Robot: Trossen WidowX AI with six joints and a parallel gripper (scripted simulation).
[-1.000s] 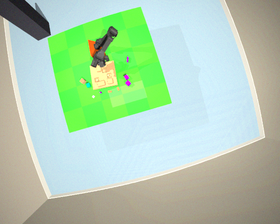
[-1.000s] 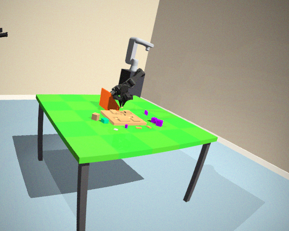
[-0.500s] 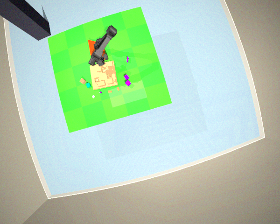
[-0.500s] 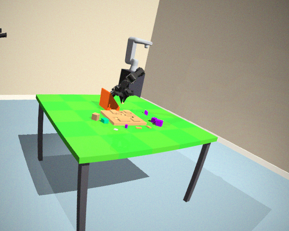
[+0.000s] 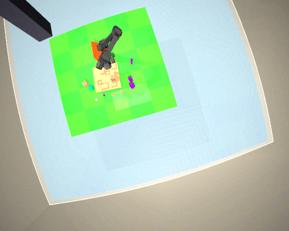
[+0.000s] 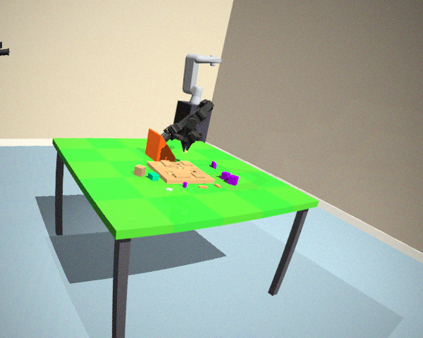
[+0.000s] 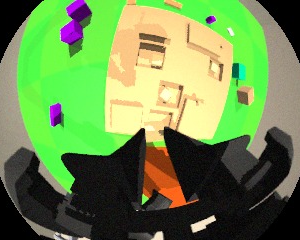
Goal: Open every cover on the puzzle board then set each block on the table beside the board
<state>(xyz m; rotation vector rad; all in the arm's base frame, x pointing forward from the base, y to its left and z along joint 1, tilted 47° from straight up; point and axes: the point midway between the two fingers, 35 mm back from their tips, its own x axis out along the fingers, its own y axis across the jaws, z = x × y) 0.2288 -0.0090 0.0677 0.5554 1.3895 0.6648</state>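
The tan puzzle board is 80 mm ahead of my gripper tip, 50 mm to the right of it and 90 mm below it. Round my gripper tip: teal block (140 mm ahead, 270 mm to the right, 100 mm below); then purple stick (10 mm behind, 250 mm to the left, 90 mm below); then tan cube (70 mm ahead, 330 mm to the right, 90 mm below).
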